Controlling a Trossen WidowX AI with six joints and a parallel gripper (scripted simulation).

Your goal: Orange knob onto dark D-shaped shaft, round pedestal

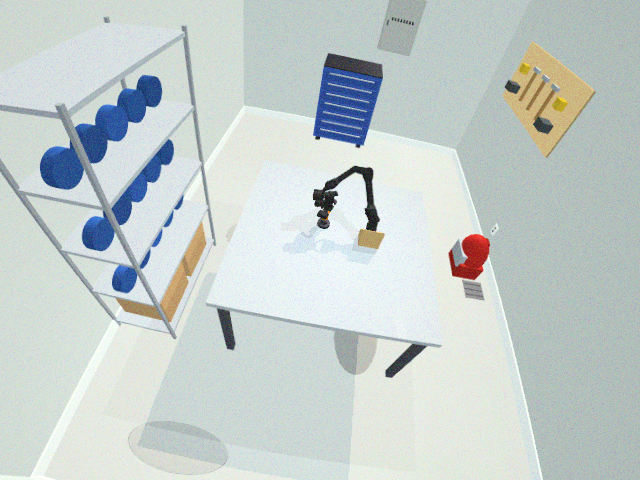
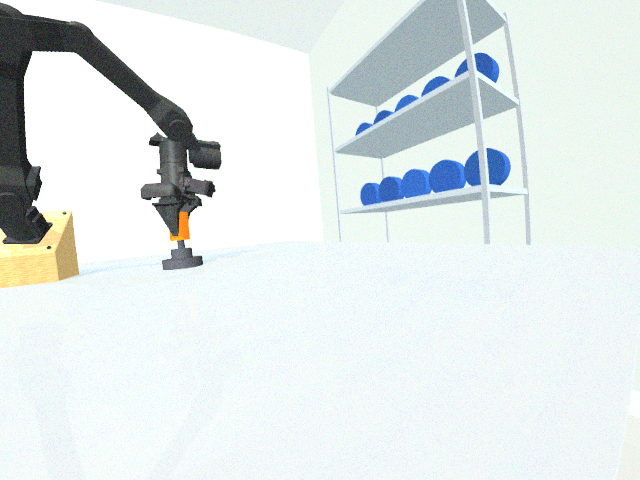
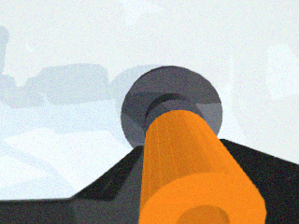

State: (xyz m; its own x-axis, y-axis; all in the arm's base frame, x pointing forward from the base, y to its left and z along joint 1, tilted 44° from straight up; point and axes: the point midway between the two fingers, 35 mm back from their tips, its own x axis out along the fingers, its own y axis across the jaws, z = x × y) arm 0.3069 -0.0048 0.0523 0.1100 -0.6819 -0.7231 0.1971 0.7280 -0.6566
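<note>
Right now my gripper tip is 2 cm below the orange knob. Round my gripper tip: round pedestal: 4 cm below.
</note>
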